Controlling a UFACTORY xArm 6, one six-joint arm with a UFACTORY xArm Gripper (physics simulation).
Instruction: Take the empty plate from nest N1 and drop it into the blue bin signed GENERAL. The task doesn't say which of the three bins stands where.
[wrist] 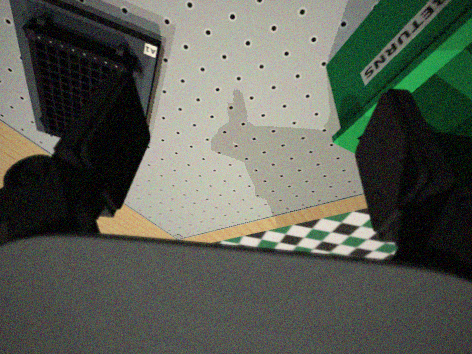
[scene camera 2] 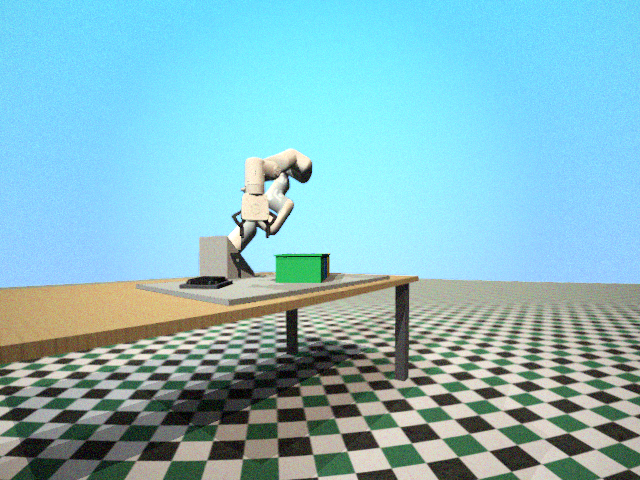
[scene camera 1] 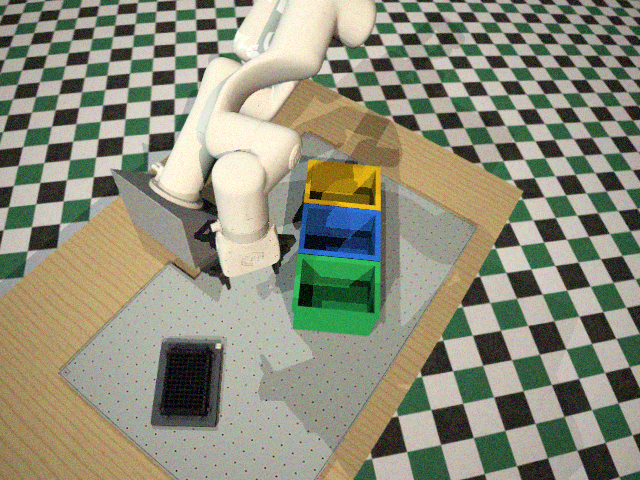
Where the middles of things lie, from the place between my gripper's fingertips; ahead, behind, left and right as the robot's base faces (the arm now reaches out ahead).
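There is the black gridded plate (scene camera 1: 186,385), and my gripper is 1 cm short of it, 20 cm to the left of it and 14 cm above it.
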